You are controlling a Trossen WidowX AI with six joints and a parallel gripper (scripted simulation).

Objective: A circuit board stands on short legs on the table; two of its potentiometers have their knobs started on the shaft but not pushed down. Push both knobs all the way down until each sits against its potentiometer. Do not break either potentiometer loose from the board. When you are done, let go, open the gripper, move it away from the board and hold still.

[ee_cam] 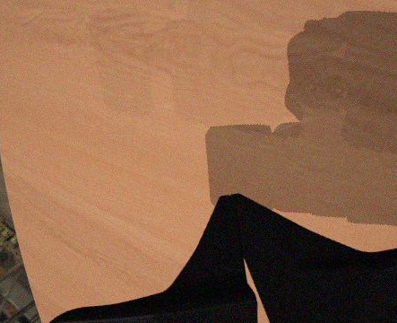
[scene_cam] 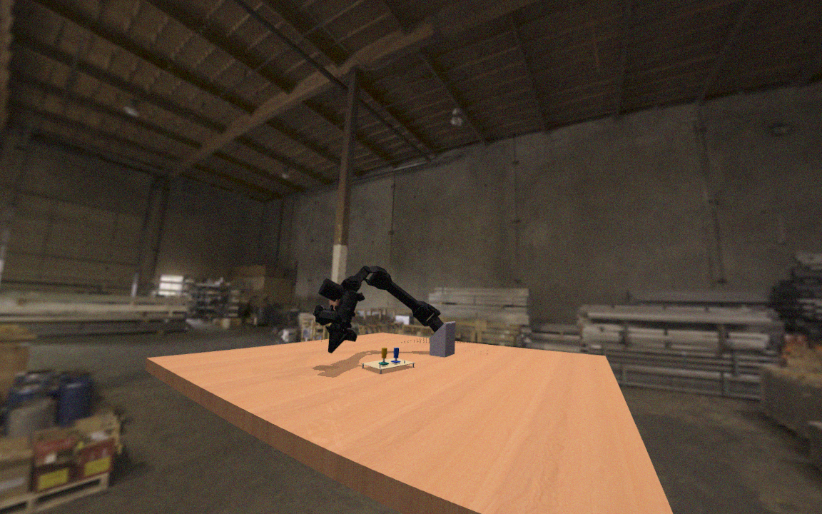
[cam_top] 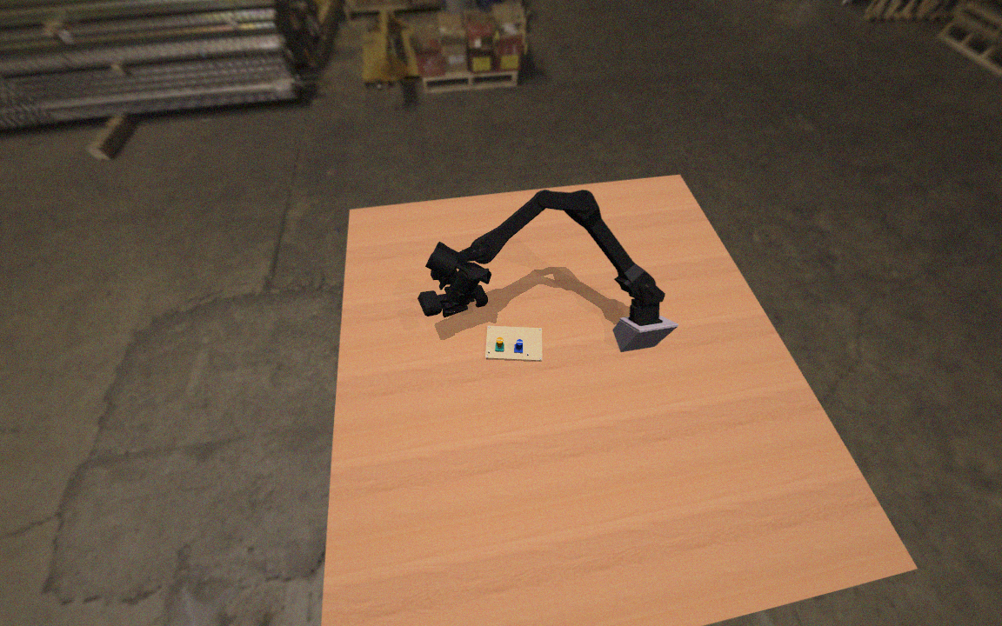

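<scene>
Right now my gripper tip is 140 mm past the orange knob and 100 mm to the right of it. Round my gripper tip: blue knob: 190 mm behind, 120 mm to the left, 10 mm below.
</scene>
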